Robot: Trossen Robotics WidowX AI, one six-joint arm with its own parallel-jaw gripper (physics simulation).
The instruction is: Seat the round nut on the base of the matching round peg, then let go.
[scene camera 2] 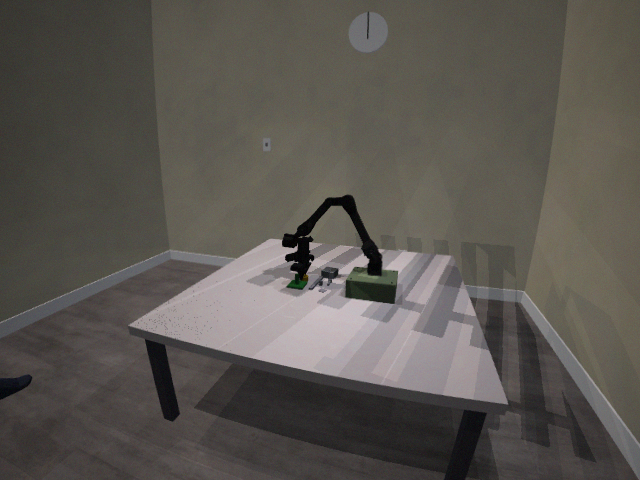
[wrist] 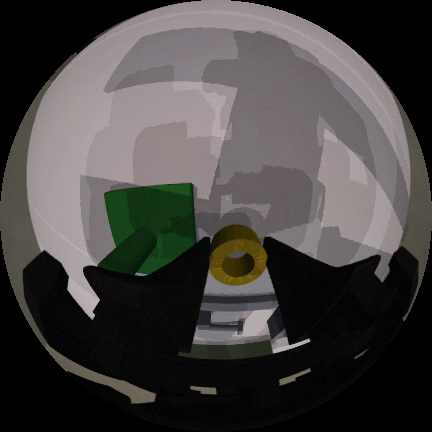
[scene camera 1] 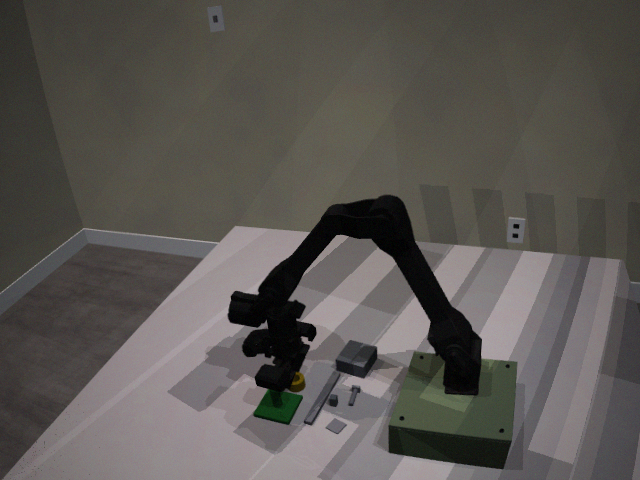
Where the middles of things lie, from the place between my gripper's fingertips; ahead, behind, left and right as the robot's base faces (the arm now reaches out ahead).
Scene:
Right now the green base (scene camera 1: 280,407) is 70 mm to the left of my hand, 20 mm above it and 10 mm ahead of it. From my hand the other things lie so: round nut (wrist: 235,237) (10 mm behind).

